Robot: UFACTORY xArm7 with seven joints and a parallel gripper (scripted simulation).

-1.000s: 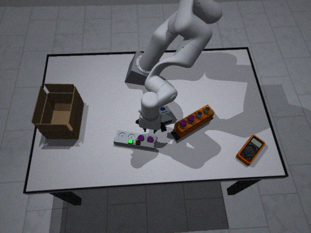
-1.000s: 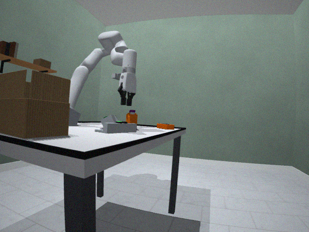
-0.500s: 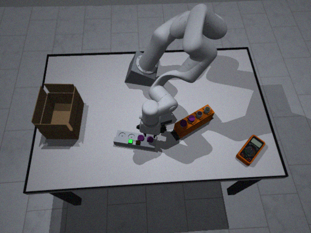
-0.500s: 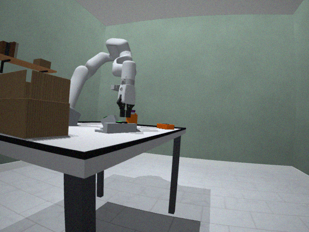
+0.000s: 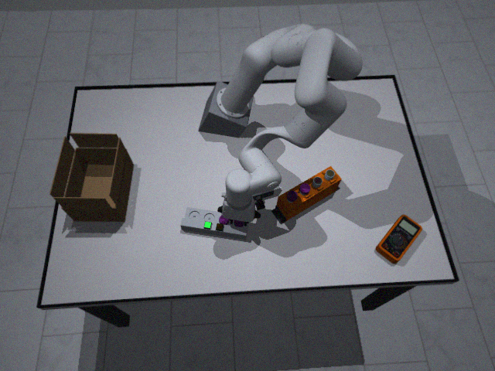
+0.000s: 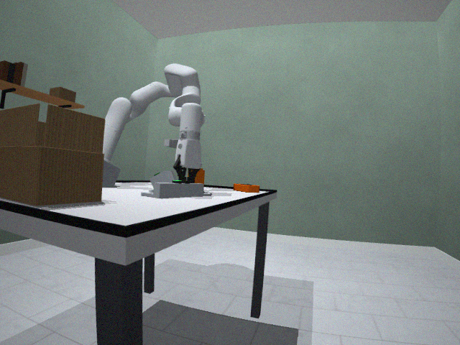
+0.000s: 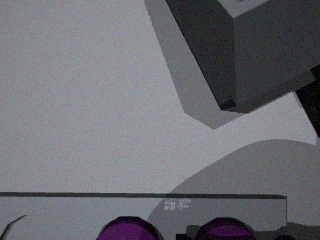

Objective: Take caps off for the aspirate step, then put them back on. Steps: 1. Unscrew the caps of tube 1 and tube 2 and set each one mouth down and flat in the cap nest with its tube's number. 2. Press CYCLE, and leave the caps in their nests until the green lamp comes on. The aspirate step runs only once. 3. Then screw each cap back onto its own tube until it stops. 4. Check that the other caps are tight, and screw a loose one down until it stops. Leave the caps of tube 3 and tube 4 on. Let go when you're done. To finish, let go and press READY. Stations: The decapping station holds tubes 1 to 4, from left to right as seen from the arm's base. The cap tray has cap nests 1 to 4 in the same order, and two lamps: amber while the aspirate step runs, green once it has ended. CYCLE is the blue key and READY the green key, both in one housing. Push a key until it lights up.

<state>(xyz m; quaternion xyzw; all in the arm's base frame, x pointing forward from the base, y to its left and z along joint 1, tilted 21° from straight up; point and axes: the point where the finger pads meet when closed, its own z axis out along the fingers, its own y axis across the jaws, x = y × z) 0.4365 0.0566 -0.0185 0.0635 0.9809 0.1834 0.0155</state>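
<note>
The purple cap is 10 mm behind my hand, 50 mm to the right of it and 30 mm below it. Also, from my hand: blue key 170 mm behind, 60 mm to the left, 20 mm above; then green key 150 mm behind, 20 mm to the left, 20 mm above; then grey key housing 140 mm behind, 40 mm to the left, 10 mm above.
</note>
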